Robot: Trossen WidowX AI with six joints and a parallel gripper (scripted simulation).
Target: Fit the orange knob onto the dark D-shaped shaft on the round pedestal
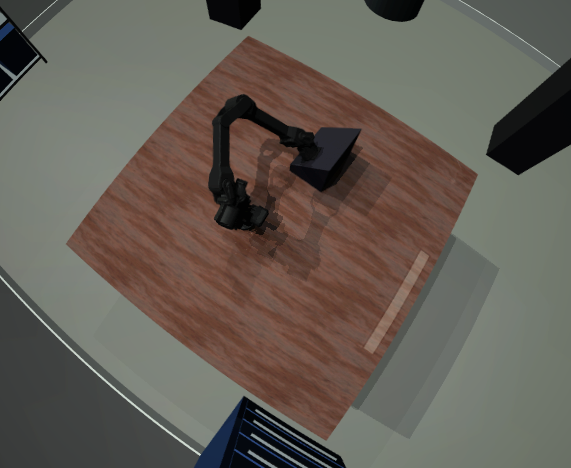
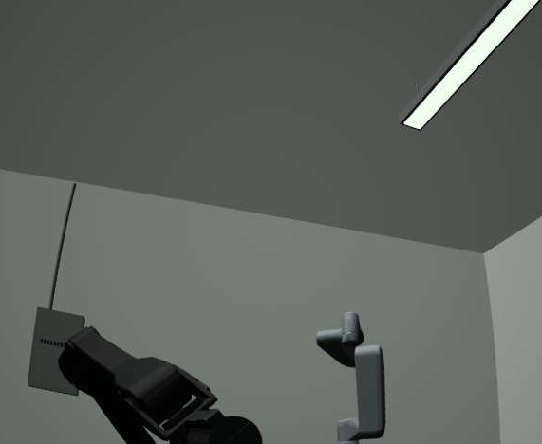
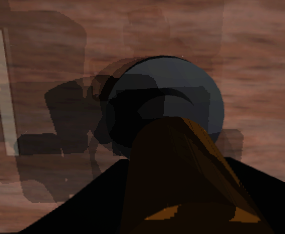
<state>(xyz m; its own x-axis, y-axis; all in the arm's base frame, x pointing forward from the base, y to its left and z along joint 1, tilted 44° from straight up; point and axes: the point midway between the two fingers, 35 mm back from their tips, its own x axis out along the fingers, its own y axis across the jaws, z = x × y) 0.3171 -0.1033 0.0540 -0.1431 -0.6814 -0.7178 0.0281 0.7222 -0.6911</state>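
Right now my gripper tip is 5 cm above the round pedestal. Also, from my gripper tip: orange knob 2 cm above.
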